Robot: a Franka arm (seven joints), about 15 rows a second.
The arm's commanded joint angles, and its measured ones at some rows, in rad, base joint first. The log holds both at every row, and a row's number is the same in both.
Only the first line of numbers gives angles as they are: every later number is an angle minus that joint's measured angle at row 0.
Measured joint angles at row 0: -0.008, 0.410, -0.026, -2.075, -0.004, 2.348, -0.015
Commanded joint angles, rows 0 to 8: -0.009, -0.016, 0.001, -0.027, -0.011, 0.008, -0.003; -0.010, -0.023, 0.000, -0.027, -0.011, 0.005, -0.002; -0.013, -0.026, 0.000, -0.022, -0.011, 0.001, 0.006; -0.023, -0.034, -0.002, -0.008, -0.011, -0.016, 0.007; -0.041, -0.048, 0.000, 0.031, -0.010, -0.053, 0.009; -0.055, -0.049, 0.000, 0.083, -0.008, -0.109, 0.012; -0.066, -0.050, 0.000, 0.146, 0.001, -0.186, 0.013; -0.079, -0.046, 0.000, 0.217, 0.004, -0.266, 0.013; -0.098, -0.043, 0.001, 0.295, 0.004, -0.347, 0.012
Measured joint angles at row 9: -0.057, -0.032, -0.012, 0.166, 0.001, -0.206, 0.004
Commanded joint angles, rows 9 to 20: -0.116, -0.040, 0.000, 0.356, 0.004, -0.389, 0.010; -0.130, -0.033, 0.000, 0.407, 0.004, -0.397, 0.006; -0.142, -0.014, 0.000, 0.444, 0.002, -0.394, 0.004; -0.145, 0.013, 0.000, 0.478, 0.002, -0.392, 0.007; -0.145, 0.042, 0.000, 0.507, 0.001, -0.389, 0.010; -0.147, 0.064, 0.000, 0.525, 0.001, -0.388, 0.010; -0.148, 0.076, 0.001, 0.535, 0.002, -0.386, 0.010; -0.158, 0.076, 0.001, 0.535, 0.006, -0.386, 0.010; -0.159, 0.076, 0.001, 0.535, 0.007, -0.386, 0.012; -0.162, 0.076, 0.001, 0.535, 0.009, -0.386, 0.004; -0.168, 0.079, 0.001, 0.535, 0.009, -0.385, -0.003; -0.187, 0.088, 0.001, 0.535, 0.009, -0.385, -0.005
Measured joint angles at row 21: -0.147, 0.079, -0.013, 0.515, 0.001, -0.375, 0.004
